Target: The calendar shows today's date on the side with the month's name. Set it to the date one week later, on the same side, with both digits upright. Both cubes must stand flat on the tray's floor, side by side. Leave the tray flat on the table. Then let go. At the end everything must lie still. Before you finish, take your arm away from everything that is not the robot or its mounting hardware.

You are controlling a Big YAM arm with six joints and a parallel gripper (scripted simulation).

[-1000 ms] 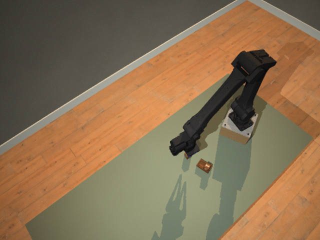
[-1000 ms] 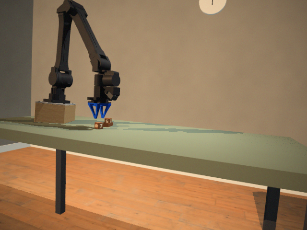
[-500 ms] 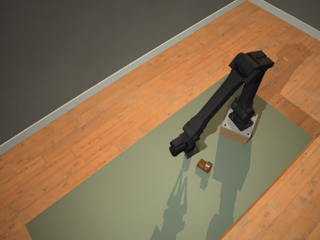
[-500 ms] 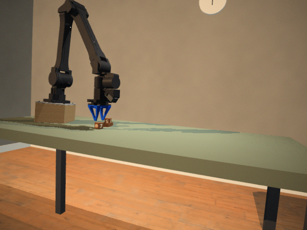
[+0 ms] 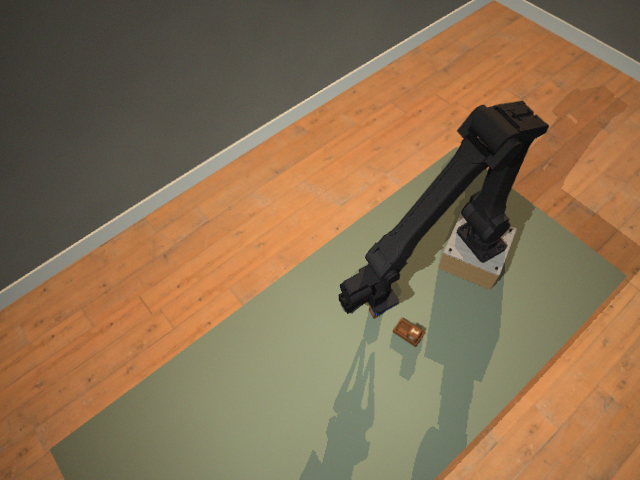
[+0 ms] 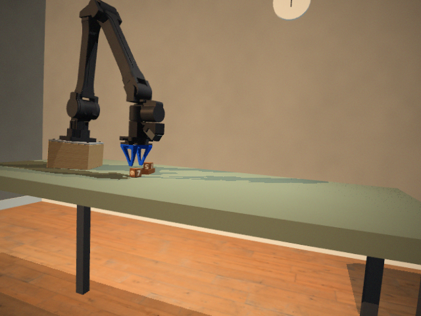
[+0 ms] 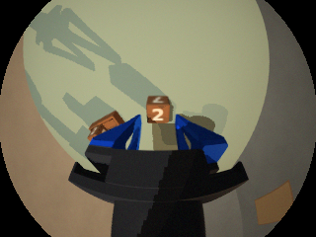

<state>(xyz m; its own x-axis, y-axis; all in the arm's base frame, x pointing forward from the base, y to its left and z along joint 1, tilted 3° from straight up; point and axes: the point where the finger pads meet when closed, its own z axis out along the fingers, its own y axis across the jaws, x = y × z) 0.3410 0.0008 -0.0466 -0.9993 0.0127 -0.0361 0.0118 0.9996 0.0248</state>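
My hand is 3 cm above the brown digit cube. Also, from my hand: brown tray 10 cm to the left, 4 cm below, 4 cm behind.
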